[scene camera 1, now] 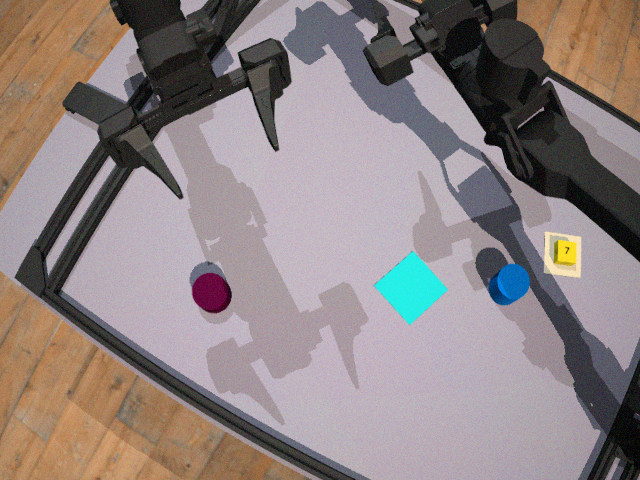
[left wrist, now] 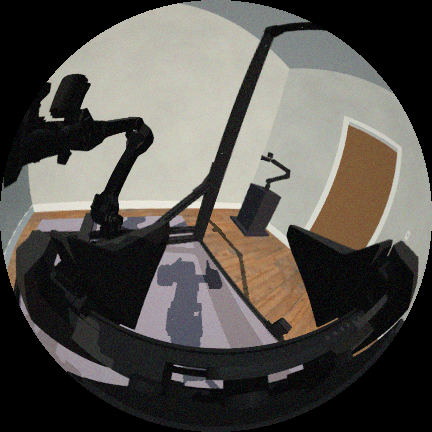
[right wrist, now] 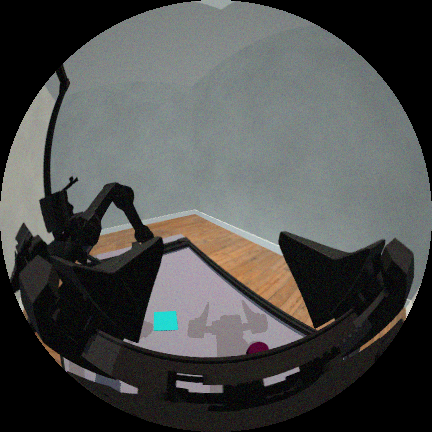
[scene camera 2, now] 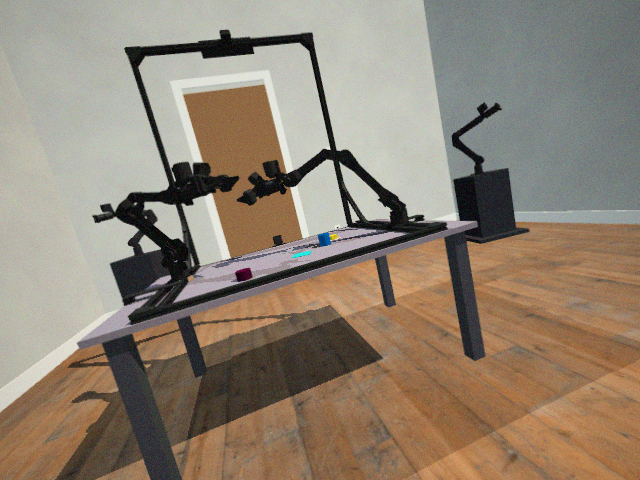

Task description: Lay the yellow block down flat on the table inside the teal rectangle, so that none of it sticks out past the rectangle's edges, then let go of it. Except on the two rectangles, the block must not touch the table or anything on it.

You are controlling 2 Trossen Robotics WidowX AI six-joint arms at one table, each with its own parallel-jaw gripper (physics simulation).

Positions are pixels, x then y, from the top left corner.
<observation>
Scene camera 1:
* my right gripper: 228,172
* maroon cylinder: 210,291, on the table
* blue cylinder: 512,282, on the table
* teal rectangle: 411,287
</observation>
